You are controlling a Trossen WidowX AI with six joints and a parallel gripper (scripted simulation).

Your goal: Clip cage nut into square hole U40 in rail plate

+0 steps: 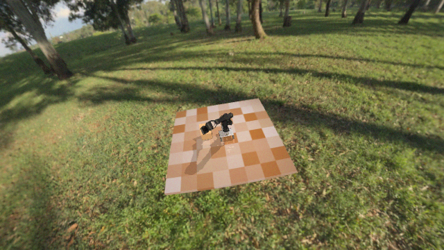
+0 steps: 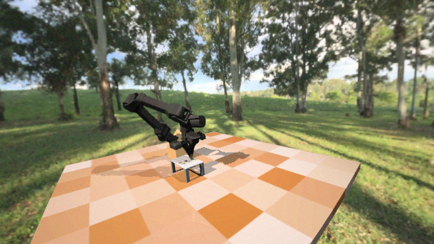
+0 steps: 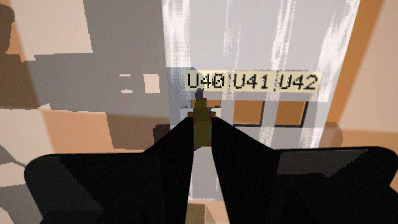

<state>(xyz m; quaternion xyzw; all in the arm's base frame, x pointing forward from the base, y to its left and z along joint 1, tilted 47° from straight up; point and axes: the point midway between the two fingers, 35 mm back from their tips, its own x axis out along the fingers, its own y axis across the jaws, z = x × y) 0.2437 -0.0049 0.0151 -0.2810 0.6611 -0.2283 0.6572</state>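
Right now the cage nut is 1 cm below my gripper tip.
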